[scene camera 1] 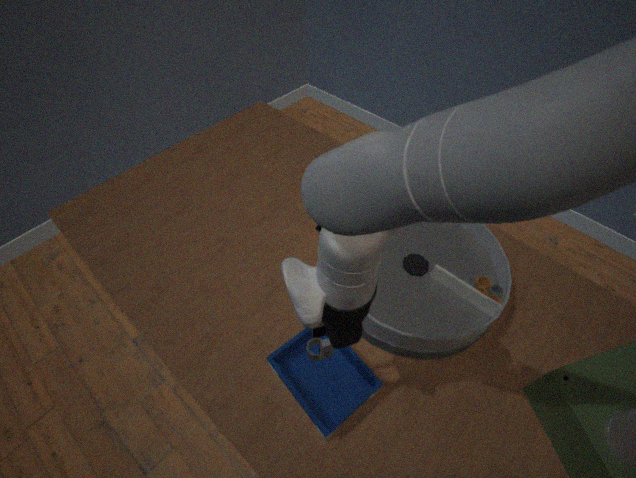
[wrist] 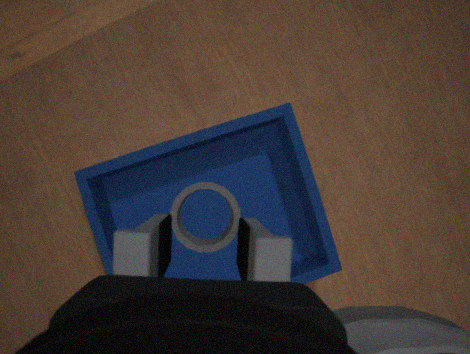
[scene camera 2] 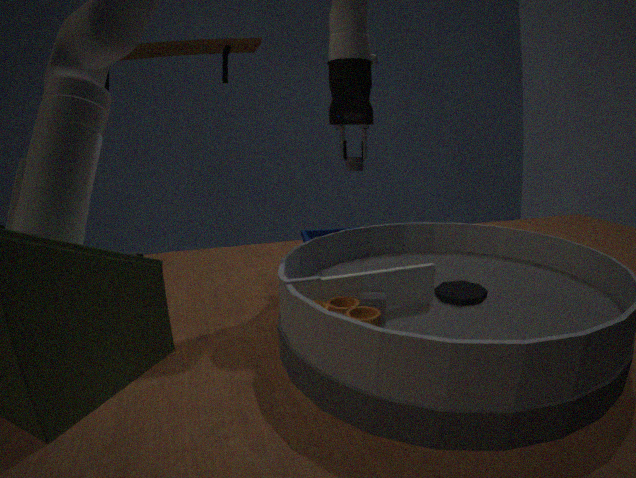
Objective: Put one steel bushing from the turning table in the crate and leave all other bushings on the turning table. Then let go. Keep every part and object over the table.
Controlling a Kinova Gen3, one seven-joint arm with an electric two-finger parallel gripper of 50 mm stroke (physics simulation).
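Places are measured from the arm's base along level axes (x back, y left, z down), in centimetres.
Pixels of known places: gripper, fingertip midpoint: (scene camera 1: 322, 345) (wrist: 204, 239) (scene camera 2: 354, 159); arm's base at its link origin: (scene camera 2: 47, 244).
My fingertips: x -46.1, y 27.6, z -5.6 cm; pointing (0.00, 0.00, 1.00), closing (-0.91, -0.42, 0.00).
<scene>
Ahead of a thing's pixels: the offset from my fingertips to its top centre. "spot": to the spot under its first point.
My gripper (scene camera 1: 320, 346) (scene camera 2: 354, 154) (wrist: 204, 239) is shut on a grey steel bushing {dx -0.4, dy +0.9, dz -0.5 cm} (scene camera 1: 314, 360) (scene camera 2: 354, 164) (wrist: 205, 248), a ring held upright between the fingertips. It hangs above the blue crate {dx +0.1, dy -0.8, dz +14.2 cm} (scene camera 1: 331, 393) (scene camera 2: 319, 234) (wrist: 186, 142); in the wrist view the crate's floor shows through and around the ring. The round grey turning table (scene camera 1: 421, 308) (scene camera 2: 462, 372) (wrist: 400, 327) holds several orange bushings {dx +11.8, dy -41.0, dz +11.4 cm} (scene camera 1: 483, 282) (scene camera 2: 364, 314) and another grey bushing (scene camera 1: 496, 289) (scene camera 2: 377, 298), close together beside its divider. In scene camera 2 the crate is mostly hidden behind the turning table.
The turning table has a raised rim, an upright divider {spot: dx +10.1, dy -35.3, dz +10.8 cm} (scene camera 1: 465, 290) (scene camera 2: 380, 285) and a dark hub {dx -2.6, dy -34.8, dz +13.1 cm} (scene camera 1: 415, 264) (scene camera 2: 460, 292). It stands close beside the crate. A large green block (scene camera 1: 601, 370) (scene camera 2: 102, 308) stands on the table. The arm hides part of the turning table in scene camera 1.
</scene>
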